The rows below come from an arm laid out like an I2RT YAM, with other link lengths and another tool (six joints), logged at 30 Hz.
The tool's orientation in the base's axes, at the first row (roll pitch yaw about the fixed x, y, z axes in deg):
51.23, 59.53, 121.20
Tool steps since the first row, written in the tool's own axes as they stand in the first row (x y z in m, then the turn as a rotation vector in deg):
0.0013, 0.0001, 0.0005, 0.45, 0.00, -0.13
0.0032, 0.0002, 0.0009, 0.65, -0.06, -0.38
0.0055, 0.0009, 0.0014, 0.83, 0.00, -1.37
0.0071, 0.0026, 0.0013, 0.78, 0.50, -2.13
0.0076, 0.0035, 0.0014, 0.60, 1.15, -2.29
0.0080, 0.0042, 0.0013, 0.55, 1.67, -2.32
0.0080, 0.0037, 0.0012, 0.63, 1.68, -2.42
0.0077, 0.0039, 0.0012, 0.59, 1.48, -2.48
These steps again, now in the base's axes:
-0.0002, 0.0010, -0.0009, -0.17, 0.08, -0.43
-0.0007, 0.0022, -0.0024, -0.26, -0.06, -0.70
-0.0017, 0.0038, -0.0039, -0.75, -0.83, -1.15
-0.0037, 0.0049, -0.0047, -1.47, -1.38, -1.15
-0.0045, 0.0054, -0.0047, -2.06, -1.43, -0.79
-0.0053, 0.0056, -0.0048, -2.52, -1.35, -0.55
-0.0049, 0.0054, -0.0051, -2.59, -1.40, -0.65
-0.0050, 0.0054, -0.0047, -2.42, -1.52, -0.71

